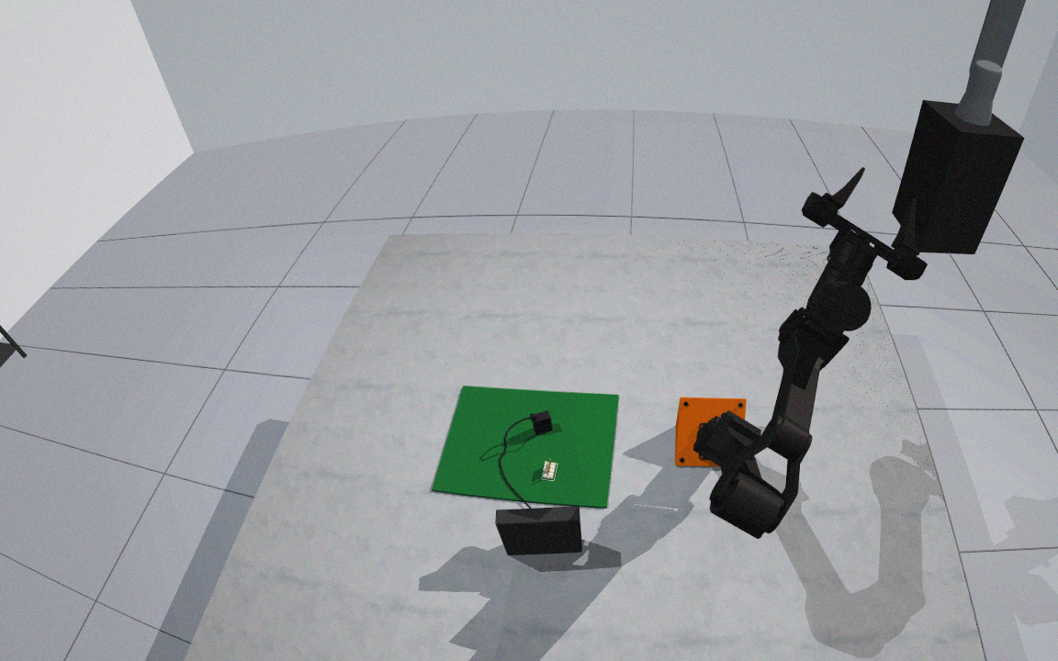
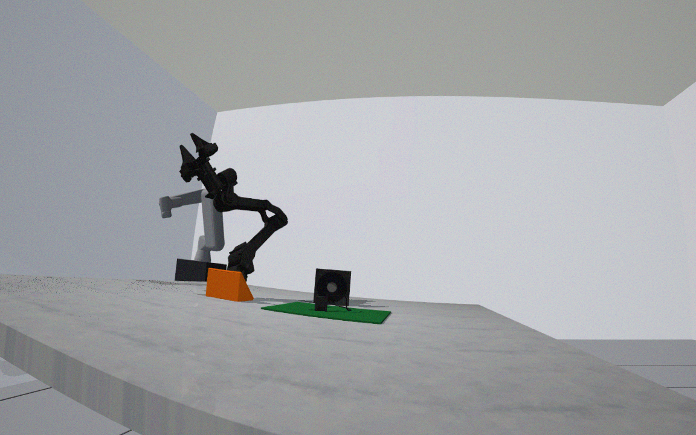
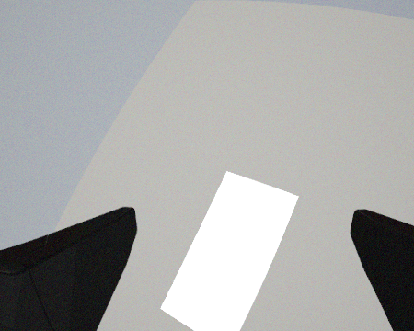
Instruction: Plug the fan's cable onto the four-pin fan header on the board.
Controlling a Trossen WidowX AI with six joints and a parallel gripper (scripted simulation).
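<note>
My gripper tip is now 52 cm short of the black plug, 48 cm above it and 3 cm to the right of it. Round my gripper tip: white four-pin header 50 cm below, 50 cm ahead, 12 cm to the left; black fan 50 cm ahead, 44 cm below, 26 cm to the left; green board 54 cm ahead, 51 cm below, 6 cm to the left.
</note>
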